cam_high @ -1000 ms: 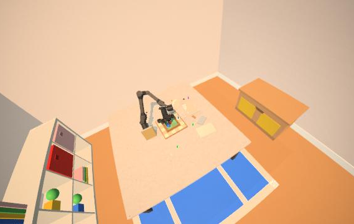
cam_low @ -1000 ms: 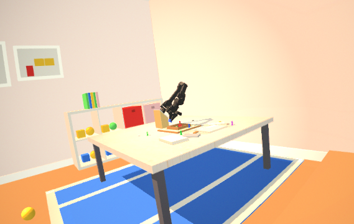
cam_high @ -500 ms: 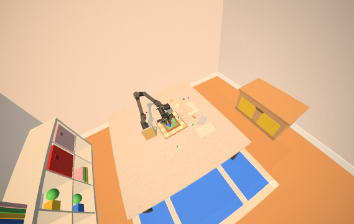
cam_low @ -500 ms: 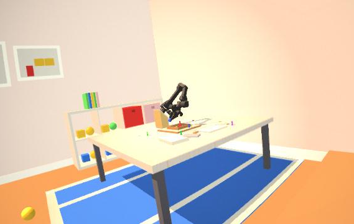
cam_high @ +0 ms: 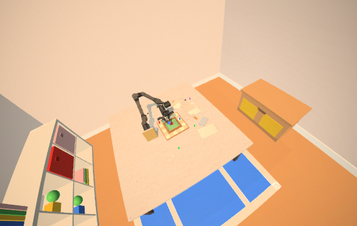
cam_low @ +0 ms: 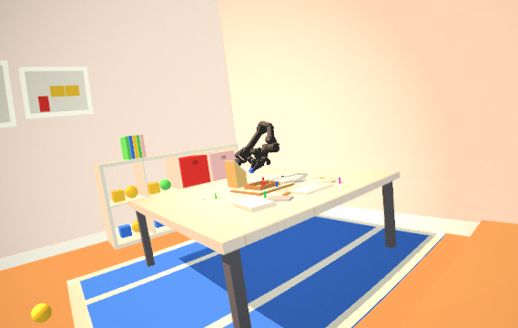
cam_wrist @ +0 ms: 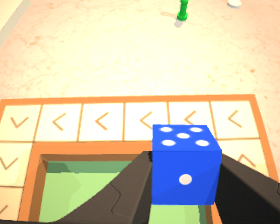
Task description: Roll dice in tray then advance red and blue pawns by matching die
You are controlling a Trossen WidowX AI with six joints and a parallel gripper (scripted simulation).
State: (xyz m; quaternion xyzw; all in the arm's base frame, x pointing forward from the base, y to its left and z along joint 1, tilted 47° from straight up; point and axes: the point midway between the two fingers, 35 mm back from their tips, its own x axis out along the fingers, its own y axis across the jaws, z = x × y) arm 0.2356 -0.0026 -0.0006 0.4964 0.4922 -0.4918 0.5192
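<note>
Right now my gripper tip is 15 cm to the right of the red pawn, 9 cm past it and 9 cm above it. The rest, counted from my gripper tip: grey card: 37 cm ahead, 11 cm below, 10 cm to the right; purple pawn: 42 cm ahead, 31 cm to the left, 10 cm below; blue pawn: 15 cm ahead, 9 cm below, 7 cm to the left.
</note>
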